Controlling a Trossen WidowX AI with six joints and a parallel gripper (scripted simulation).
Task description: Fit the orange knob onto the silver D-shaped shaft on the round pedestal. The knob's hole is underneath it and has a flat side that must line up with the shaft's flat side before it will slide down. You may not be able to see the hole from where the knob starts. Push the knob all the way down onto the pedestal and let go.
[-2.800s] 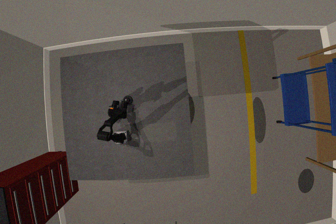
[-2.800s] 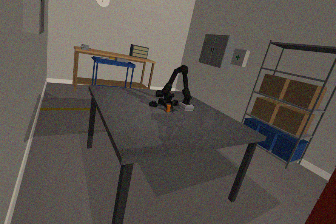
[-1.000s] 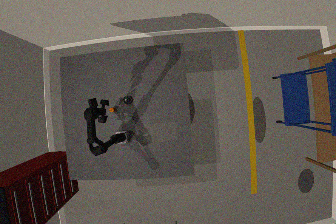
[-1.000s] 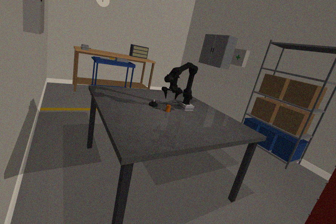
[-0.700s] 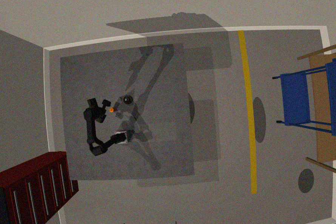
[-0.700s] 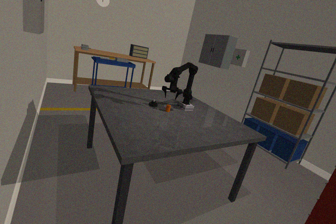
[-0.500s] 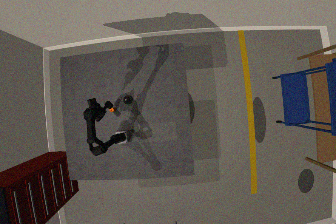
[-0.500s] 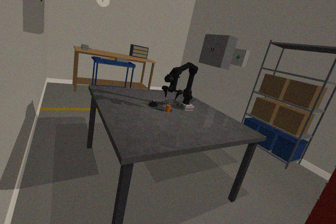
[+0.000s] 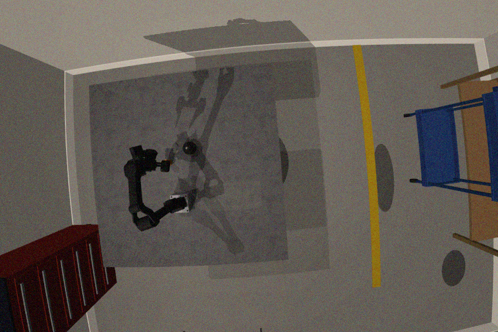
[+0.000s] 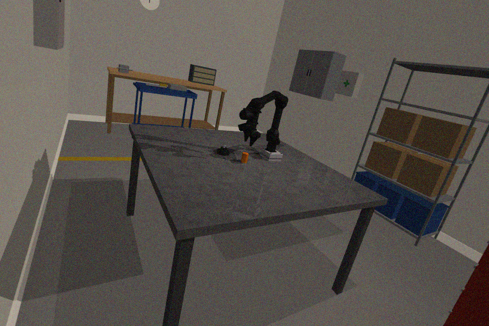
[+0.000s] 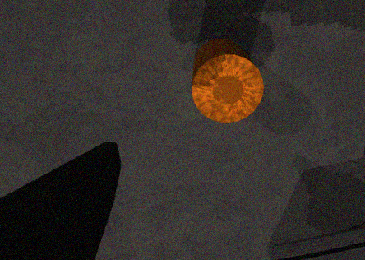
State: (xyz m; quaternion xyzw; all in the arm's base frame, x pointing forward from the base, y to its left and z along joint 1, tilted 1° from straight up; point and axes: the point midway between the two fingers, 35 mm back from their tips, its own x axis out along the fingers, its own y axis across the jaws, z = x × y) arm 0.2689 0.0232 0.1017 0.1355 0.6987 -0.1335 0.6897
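Now: the orange knob 8 cm below my gripper tip. Also, from my gripper tip: dark round pedestal 16 cm to the right, 9 cm below, 5 cm ahead.
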